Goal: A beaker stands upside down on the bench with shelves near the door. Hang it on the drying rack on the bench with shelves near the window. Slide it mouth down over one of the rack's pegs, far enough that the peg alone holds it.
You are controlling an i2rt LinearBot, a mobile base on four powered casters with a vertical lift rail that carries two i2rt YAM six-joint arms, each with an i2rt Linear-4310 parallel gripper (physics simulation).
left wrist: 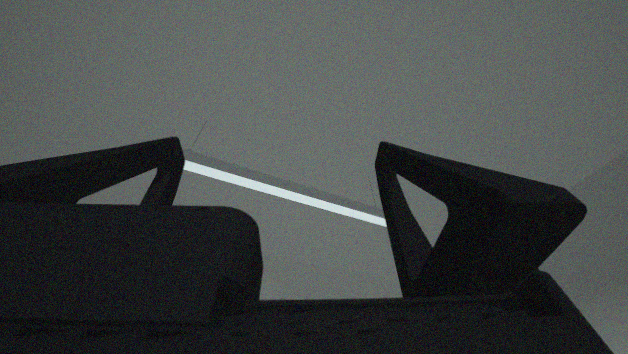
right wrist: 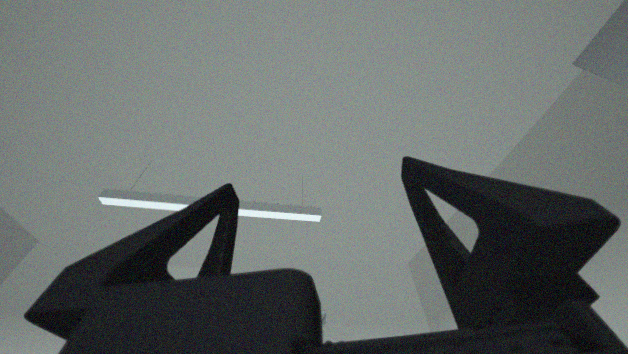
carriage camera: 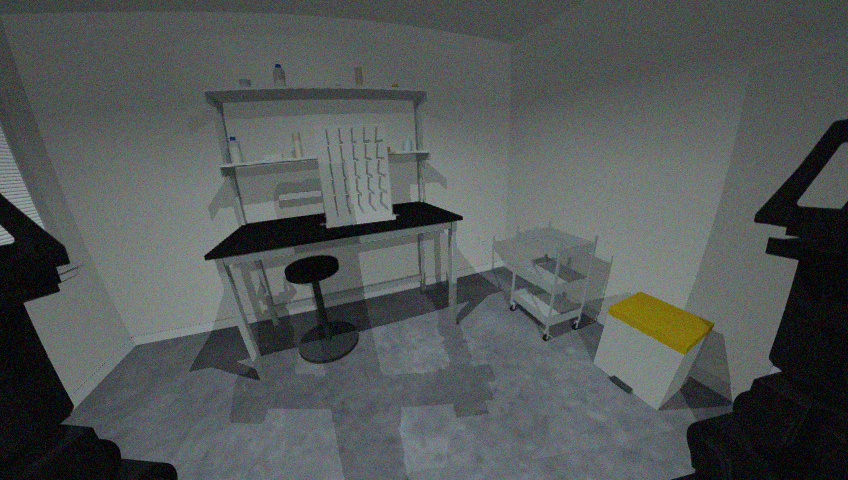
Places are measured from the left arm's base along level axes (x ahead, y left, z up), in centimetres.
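Pixels of known places: left gripper, between the fingertips: [left wrist: 281,151]; right gripper, between the fingertips: [right wrist: 316,179].
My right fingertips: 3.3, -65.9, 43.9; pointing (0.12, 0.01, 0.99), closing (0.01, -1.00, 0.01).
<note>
Behind a point stands the place of what it marks, as x, y, z.
The white drying rack [carriage camera: 364,217] @(160.4, 4.1, 3.7) stands upright on the black top of the bench with shelves [carriage camera: 267,236] @(131.5, 60.0, 2.2), in the left half of the carriage view. Its pegs run in several rows and columns. A window with blinds shows at the far left edge. The upside-down beaker and the bench near the door do not show. My left gripper [left wrist: 281,151] @(2.9, 0.4, 44.3) is open and empty, pointing up toward the ceiling. My right gripper [right wrist: 316,179] @(3.2, -65.9, 43.9) is also open and empty, pointing up. Both are well apart from the rack, and their dark parts show at the carriage view's side edges.
A black round stool [carriage camera: 311,270] @(134.4, 37.5, -23.2) stands at the bench's front left. A wheeled cart [carriage camera: 562,320] @(131.6, -136.4, -75.0) stands right of the bench, and a white bin with a yellow lid [carriage camera: 660,319] @(84.2, -164.0, -44.2) is nearer at the right. Bottles and small containers stand on the upper shelf [carriage camera: 315,95] @(184.8, 36.3, 91.7) and the lower one.
</note>
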